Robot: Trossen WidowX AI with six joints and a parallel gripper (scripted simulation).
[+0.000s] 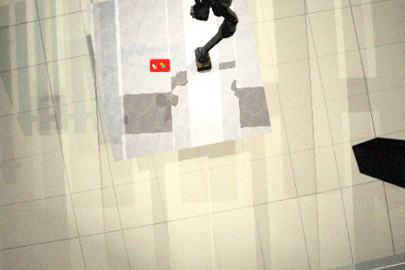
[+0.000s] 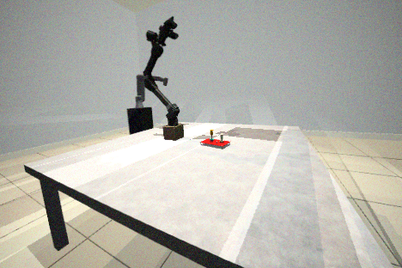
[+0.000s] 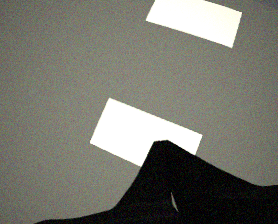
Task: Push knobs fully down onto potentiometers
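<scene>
Now: the yellow-brown knob 28 cm ahead of my gripper tip, 12 cm to the right of it and 78 cm below it. From my gripper tip the other things lie so: round grey knob: 34 cm ahead, 13 cm to the right, 81 cm below.
</scene>
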